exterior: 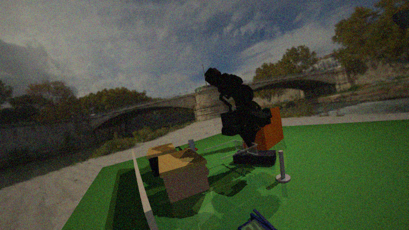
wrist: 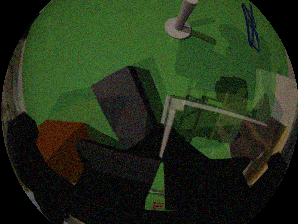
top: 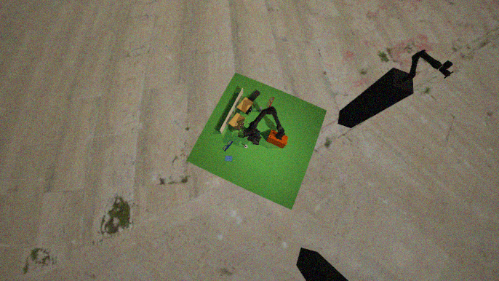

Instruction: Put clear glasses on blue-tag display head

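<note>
My gripper tip is now 200 mm short of the display head, 110 mm to the left of it and 10 mm above it. Also, from my gripper tip: small blue square 310 mm to the left, 190 mm ahead, 70 mm below; grey peg 120 mm to the left, 50 mm below, 40 mm ahead; pale strip 330 mm ahead, 240 mm to the right, 20 mm below.
</note>
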